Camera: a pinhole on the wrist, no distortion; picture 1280 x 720 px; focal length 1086.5 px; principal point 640.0 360.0 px. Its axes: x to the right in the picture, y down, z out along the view. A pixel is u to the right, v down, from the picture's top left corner.
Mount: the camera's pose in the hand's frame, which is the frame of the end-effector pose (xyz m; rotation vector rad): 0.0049 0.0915 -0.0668 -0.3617 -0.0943 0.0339
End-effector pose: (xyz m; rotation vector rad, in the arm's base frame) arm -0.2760 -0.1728 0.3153 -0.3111 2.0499 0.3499
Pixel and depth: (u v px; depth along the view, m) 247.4 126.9 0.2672
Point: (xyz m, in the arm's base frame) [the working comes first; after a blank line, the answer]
In the camera's frame: -0.0966 -0.0573 0.2672

-0.1108 0.0255 0.3421
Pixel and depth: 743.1 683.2 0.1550
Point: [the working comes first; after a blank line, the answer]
In the camera's frame: 0.0147 0.0461 0.1550

-0.2961 0.0258 0.3053
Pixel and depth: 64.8 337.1 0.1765
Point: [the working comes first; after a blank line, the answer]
In the camera's frame: -0.0934 -0.0037 0.1765

-0.2056 0.0033 0.3825
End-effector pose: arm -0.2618 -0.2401 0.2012 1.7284 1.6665 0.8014
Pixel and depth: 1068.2 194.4 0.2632
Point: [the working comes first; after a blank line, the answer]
In the camera's frame: 0.1037 -0.0401 0.2632

-0.0076 -0.1643 0.1912
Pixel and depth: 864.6 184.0 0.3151
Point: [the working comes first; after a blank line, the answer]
In the camera's frame: 0.0651 -0.0510 0.3151

0.0327 -0.2084 0.1641
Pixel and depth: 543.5 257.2 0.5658
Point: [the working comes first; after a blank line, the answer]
In the camera's frame: -0.0503 -0.0535 0.5658

0.2526 -0.3529 0.0806
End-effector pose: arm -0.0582 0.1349 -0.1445 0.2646 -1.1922 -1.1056
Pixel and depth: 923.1 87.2 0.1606
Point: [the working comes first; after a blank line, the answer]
In the camera's frame: 0.0418 -0.0403 0.1606

-0.0829 0.2012 -0.0076
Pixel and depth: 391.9 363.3 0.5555
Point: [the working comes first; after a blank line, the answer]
In the camera's frame: -0.1268 0.0017 0.5555

-0.2637 0.5712 0.1209
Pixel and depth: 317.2 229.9 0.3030
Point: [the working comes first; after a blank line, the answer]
In the camera's frame: -0.0900 -0.0363 0.3030

-0.1504 0.3831 -0.0144
